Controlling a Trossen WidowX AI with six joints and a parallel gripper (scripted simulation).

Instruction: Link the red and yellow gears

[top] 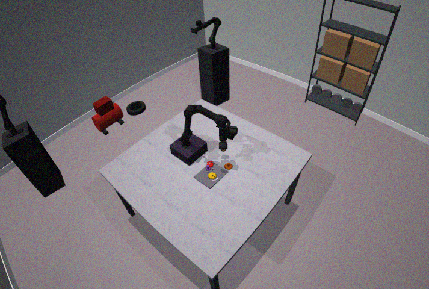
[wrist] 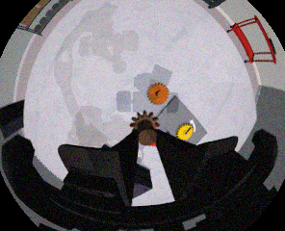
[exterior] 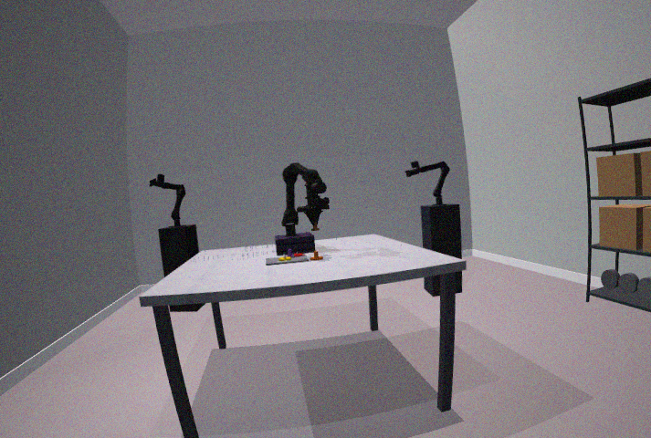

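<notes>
Now: gripper tip 140 mm to the left of the purple gear, 140 mm above it and 20 mm past it. From my gripper tip the other things lie so: brown gear: 10 mm below; orange gear: 150 mm below, 60 mm ahead; red gear: 150 mm below, 100 mm to the right, 40 mm behind.
</notes>
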